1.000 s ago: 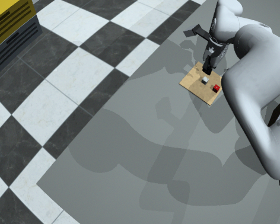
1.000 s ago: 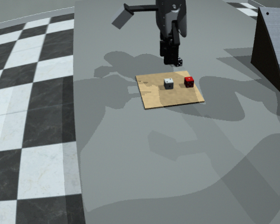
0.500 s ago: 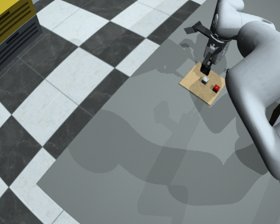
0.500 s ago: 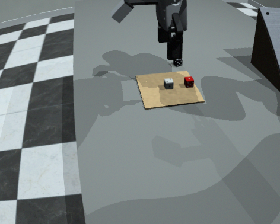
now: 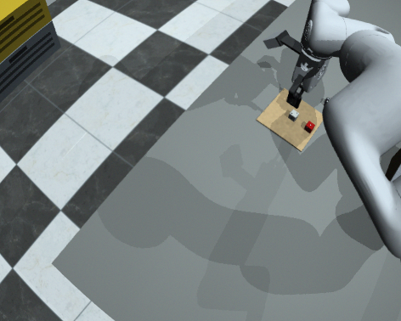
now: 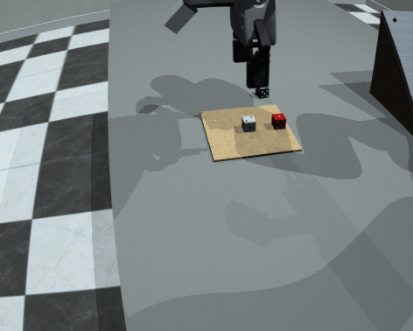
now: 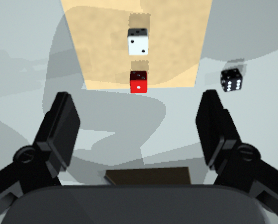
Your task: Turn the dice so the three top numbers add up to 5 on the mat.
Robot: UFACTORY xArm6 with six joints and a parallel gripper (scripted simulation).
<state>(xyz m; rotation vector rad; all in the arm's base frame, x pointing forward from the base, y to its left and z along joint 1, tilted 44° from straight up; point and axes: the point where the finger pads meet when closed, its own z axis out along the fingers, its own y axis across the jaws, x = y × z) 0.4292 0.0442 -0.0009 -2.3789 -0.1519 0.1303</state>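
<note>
Right now the black die is 50 mm behind my hand, 120 mm to the right of it and 110 mm below it. Round my hand: red die 50 mm behind, 100 mm below; then white die 100 mm below; then tan mat 110 mm below.
</note>
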